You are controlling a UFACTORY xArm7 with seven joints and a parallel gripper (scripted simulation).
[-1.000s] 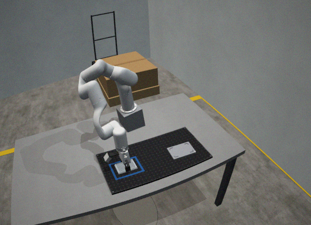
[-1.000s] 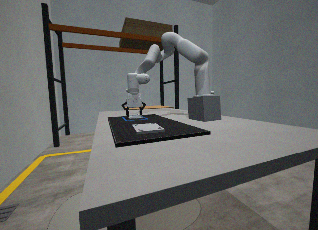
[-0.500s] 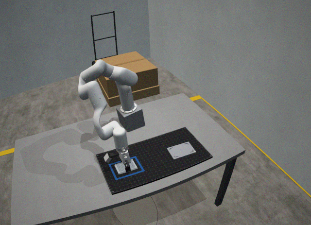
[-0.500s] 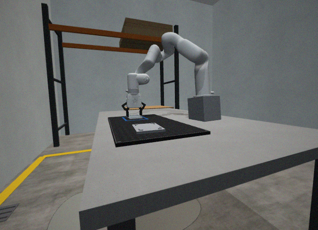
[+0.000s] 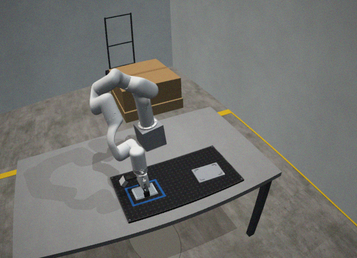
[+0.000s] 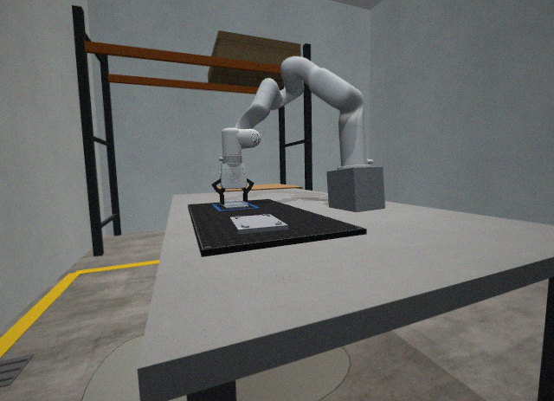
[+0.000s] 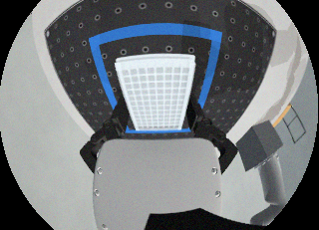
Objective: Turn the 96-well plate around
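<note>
My hand is 1 cm above the white 96-well plate. The rest, counted from my hand: plate nest N1: 9 cm ahead, 38 cm to the left, 1 cm below.
</note>
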